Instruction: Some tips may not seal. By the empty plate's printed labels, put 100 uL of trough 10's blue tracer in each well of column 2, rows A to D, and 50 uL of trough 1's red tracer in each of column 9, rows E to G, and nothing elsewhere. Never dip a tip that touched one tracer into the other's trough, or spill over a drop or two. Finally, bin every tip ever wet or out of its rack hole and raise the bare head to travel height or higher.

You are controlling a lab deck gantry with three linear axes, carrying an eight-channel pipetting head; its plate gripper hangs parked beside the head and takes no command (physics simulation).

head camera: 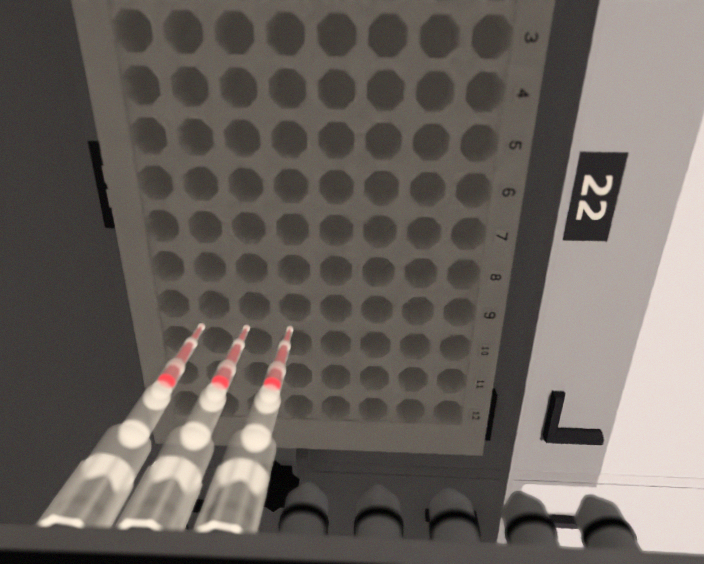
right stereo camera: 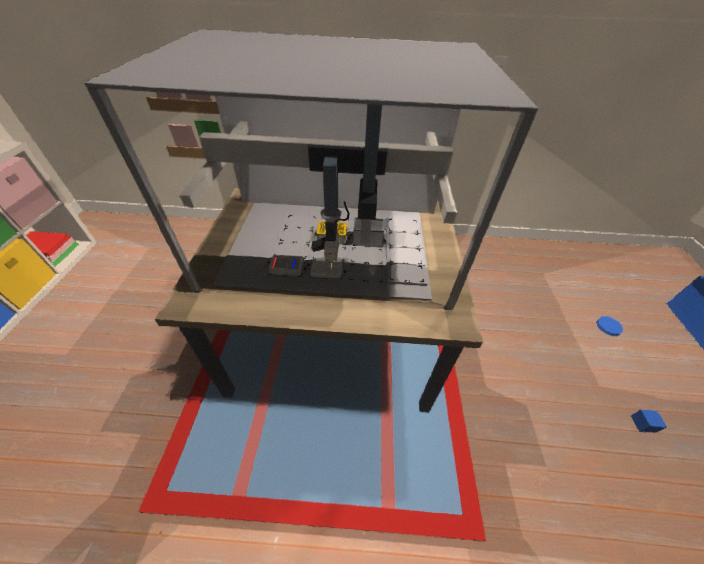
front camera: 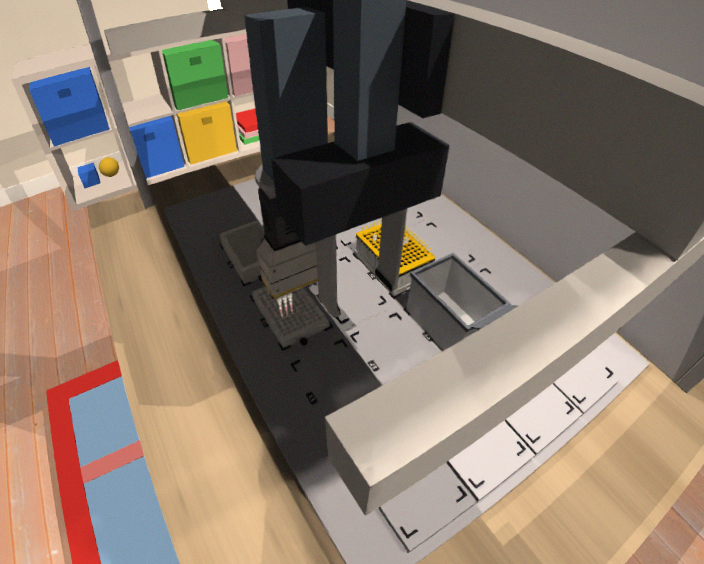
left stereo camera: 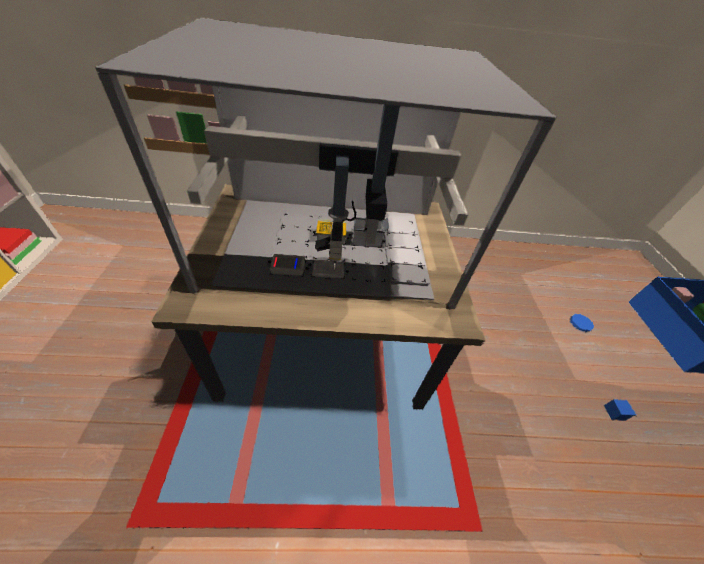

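Note:
Three tips [front camera: 286, 304] [head camera: 226, 367] with equal-looking red liquid hang from the left three channels in the head view; several bare nozzles [head camera: 379, 514] are beside them. Their ends are above the grey plate [front camera: 317, 330] [head camera: 411, 437] [left stereo camera: 327, 270] [right stereo camera: 326, 270], near columns 9 and 10 in the image. Columns 3 to 12 show, with no tracer visible; column 2 and the row letters do not show. The trough block [front camera: 236, 262] [left stereo camera: 286, 269] [right stereo camera: 286, 269] has a red stripe [left stereo camera: 275, 262] and a blue stripe [left stereo camera: 295, 263]. My plate gripper [front camera: 367, 303] hangs beside the head, open and empty.
A yellow tip rack [front camera: 420, 252] [left stereo camera: 330, 227] stands behind the plate, partly hidden by a gripper finger. The grey bin [front camera: 426, 308] [right stereo camera: 369, 235] stands right of it. A "22" slot label [head camera: 594, 196] is beside the plate. A pale gantry beam [front camera: 470, 364] crosses the front view.

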